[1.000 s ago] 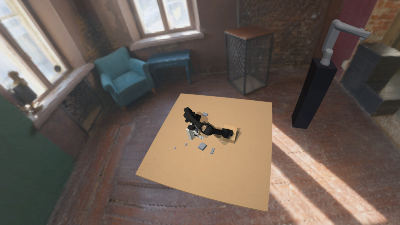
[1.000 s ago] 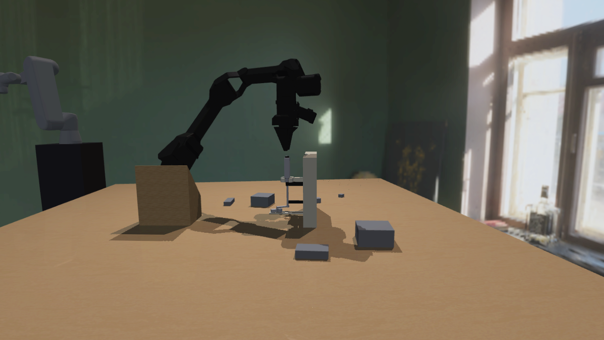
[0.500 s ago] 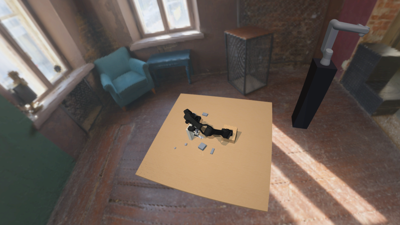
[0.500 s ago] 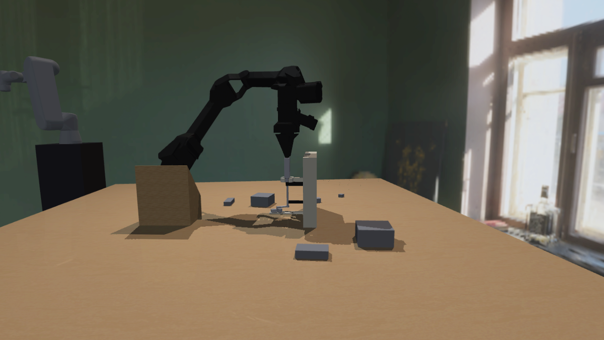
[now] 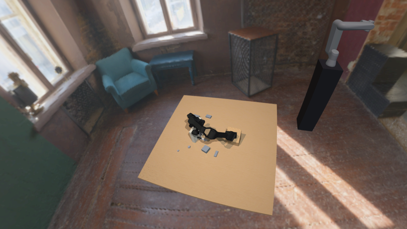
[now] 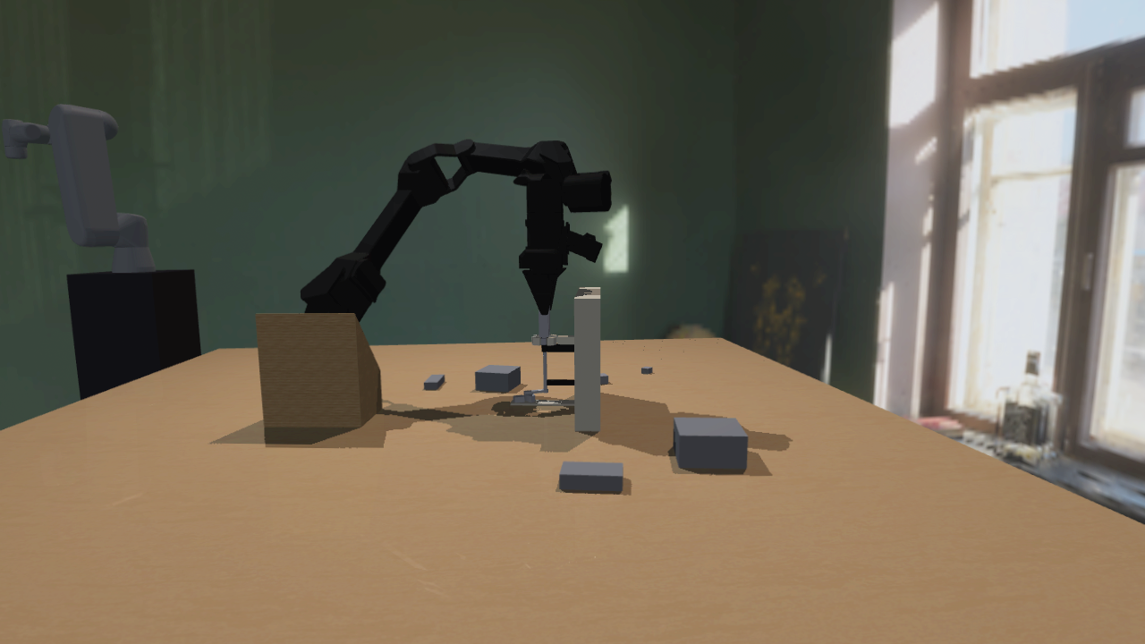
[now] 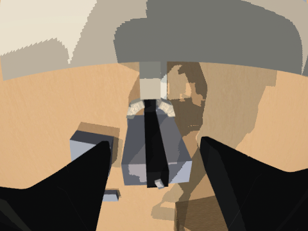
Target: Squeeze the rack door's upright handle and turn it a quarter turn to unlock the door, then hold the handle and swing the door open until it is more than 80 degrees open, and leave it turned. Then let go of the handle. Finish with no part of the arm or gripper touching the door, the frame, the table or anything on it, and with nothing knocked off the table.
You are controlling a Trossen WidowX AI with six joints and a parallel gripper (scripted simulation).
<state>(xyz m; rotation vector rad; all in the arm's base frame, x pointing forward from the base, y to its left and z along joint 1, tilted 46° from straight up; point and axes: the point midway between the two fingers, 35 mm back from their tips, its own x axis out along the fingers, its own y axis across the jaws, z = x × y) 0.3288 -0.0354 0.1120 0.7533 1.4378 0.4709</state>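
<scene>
Now: the upright handle 4 cm below my gripper tip and 1 cm behind it.
</scene>
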